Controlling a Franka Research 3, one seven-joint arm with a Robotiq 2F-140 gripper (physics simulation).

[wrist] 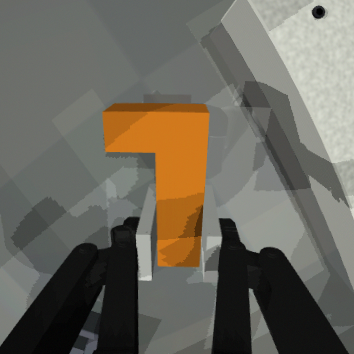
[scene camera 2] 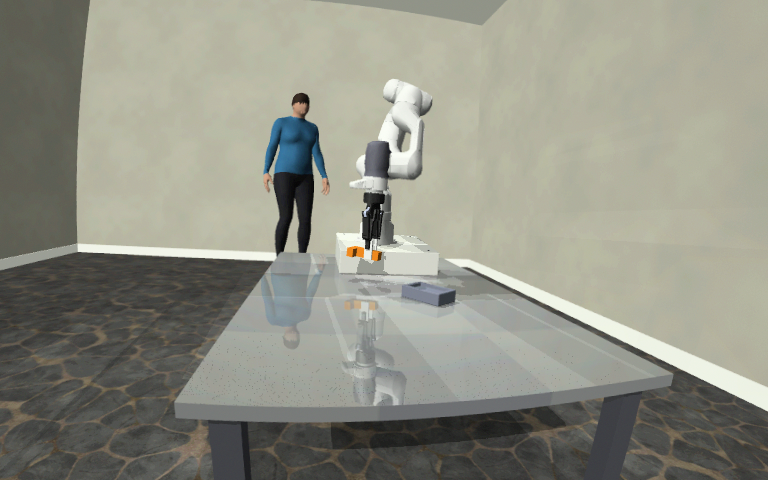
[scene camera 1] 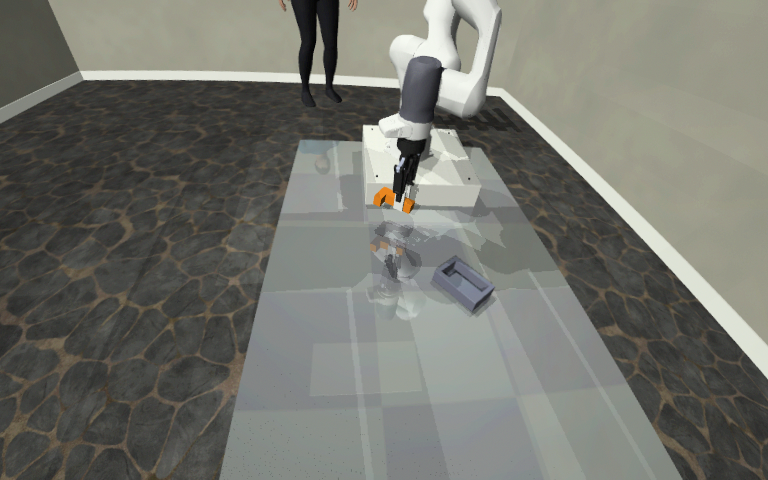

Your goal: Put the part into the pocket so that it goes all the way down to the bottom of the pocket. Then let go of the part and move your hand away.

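An orange L-shaped part [scene camera 1: 387, 195] [scene camera 2: 355, 251] [wrist: 181, 150] is held above the table near the robot's base. My gripper [scene camera 1: 399, 202] [scene camera 2: 368, 253] [wrist: 179, 202] is shut on the part's long leg, and the short leg sticks out to the left at the far end in the wrist view. A blue-grey block [scene camera 1: 472, 301] [scene camera 2: 428, 293] with a recessed pocket lies on the table, in front of the part and to its right in both scene views. The block sits at an angle. Its pocket opens upward and its floor shows in scene camera 1. The part is apart from the block.
The white robot base [scene camera 1: 421, 193] [scene camera 2: 390, 263] [wrist: 315, 65] stands close behind the gripper on the table [scene camera 1: 317, 316] [scene camera 2: 271, 373]. A person [scene camera 1: 315, 45] [scene camera 2: 295, 147] stands behind the table, left of the arm. The table mirrors the arm and the part.
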